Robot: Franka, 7 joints.
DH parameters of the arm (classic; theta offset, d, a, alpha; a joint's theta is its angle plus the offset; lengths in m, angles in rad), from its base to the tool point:
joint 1: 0 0.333 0 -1.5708
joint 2: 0 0 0 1.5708
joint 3: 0 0.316 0.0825 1.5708
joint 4: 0 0 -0.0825 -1.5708
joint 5: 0 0.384 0 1.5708
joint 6: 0 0 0.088 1.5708
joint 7: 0 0.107 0 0
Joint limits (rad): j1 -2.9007..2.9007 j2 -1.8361..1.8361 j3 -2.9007..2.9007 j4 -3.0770..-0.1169 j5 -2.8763..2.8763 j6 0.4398..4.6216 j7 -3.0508..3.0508
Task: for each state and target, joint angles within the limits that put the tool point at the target. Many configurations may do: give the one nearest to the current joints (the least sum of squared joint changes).
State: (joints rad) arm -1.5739 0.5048 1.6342 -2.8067 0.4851 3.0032 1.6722
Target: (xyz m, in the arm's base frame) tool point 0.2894 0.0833 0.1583
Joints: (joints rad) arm -1.3650 0.5730 1.4220 -2.9609 0.5126 2.9191 1.6722
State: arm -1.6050 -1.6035 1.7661 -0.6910 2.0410 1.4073 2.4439
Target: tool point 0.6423 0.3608 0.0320
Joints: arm -2.1040 -1.7751 1.7340 -0.9689 1.9946 1.4965 2.4439
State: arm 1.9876 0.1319 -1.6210 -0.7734 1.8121 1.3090 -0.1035
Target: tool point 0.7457 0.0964 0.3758
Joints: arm 2.5832 -1.0622 -2.2247 -1.3341 1.7759 1.6773 -0.1035
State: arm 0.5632 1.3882 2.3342 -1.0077 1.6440 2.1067 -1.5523
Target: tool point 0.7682 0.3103 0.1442
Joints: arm 0.2796 1.8361 2.0217 -0.1746 1.6258 2.5047 -1.5523
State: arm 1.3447 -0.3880 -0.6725 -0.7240 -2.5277 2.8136 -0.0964
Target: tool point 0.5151 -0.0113 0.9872
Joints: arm 0.7285 0.1904 -0.9729 -0.8583 -2.5256 2.5247 -0.0964
